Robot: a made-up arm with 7 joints. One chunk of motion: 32 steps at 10 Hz.
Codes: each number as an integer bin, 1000 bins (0 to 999) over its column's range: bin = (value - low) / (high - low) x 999, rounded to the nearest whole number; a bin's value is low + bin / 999 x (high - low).
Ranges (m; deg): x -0.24..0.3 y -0.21..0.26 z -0.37..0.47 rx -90..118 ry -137..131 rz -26..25
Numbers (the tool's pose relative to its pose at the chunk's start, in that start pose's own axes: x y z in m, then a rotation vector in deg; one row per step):
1: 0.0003 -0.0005 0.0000 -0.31 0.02 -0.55
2: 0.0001 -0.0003 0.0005 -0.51 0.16 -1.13
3: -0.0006 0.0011 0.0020 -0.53 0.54 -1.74
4: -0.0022 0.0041 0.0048 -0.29 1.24 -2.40
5: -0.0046 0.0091 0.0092 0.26 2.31 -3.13
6: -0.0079 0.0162 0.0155 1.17 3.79 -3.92
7: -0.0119 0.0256 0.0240 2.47 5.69 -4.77
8: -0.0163 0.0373 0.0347 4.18 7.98 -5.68
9: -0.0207 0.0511 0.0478 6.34 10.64 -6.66
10: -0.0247 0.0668 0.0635 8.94 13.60 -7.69
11: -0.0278 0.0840 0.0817 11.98 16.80 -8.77
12: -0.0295 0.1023 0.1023 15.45 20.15 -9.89
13: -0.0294 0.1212 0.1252 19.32 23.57 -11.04
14: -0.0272 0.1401 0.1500 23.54 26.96 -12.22
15: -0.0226 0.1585 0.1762 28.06 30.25 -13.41
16: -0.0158 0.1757 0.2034 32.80 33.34 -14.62
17: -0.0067 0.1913 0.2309 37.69 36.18 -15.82
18: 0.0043 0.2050 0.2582 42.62 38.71 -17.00
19: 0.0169 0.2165 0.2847 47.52 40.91 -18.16
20: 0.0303 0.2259 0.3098 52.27 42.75 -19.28
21: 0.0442 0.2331 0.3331 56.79 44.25 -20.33
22: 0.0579 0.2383 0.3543 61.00 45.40 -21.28
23: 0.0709 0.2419 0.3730 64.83 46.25 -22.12
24: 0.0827 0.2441 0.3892 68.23 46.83 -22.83
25: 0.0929 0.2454 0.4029 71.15 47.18 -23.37
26: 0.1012 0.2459 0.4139 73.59 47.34 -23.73
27: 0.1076 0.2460 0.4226 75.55 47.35 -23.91
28: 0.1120 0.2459 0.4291 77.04 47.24 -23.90
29: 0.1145 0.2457 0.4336 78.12 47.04 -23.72
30: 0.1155 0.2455 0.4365 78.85 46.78 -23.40
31: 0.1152 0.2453 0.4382 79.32 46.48 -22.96
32: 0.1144 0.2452 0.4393 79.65 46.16 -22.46
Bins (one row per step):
1: 445 445 440 431 511 499
2: 444 446 441 430 511 487
3: 443 449 442 430 513 475
4: 440 455 446 431 515 462
5: 435 466 451 434 519 448
6: 429 481 458 438 525 433
7: 422 501 469 444 532 416
8: 414 526 481 452 540 398
9: 406 555 497 463 550 379
10: 398 588 516 475 561 359
11: 393 625 537 490 573 338
12: 389 664 562 506 586 316
13: 390 704 589 525 599 293
14: 394 744 618 545 611 270
15: 402 783 650 567 623 247
16: 415 820 682 590 635 223
17: 432 853 715 613 646 199
18: 452 882 747 637 655 176
19: 475 907 779 660 663 154
20: 500 927 808 683 670 132
21: 526 942 836 705 676 111
22: 551 953 861 725 680 92
23: 575 961 884 744 683 76
24: 597 965 903 760 685 62
25: 616 968 919 774 687 52
26: 631 969 932 786 687 44
27: 643 969 943 795 687 41
28: 651 969 950 802 687 41
29: 656 969 956 807 686 45
30: 658 968 959 811 685 51
31: 657 968 961 813 684 60
32: 656 968 962 815 683 69

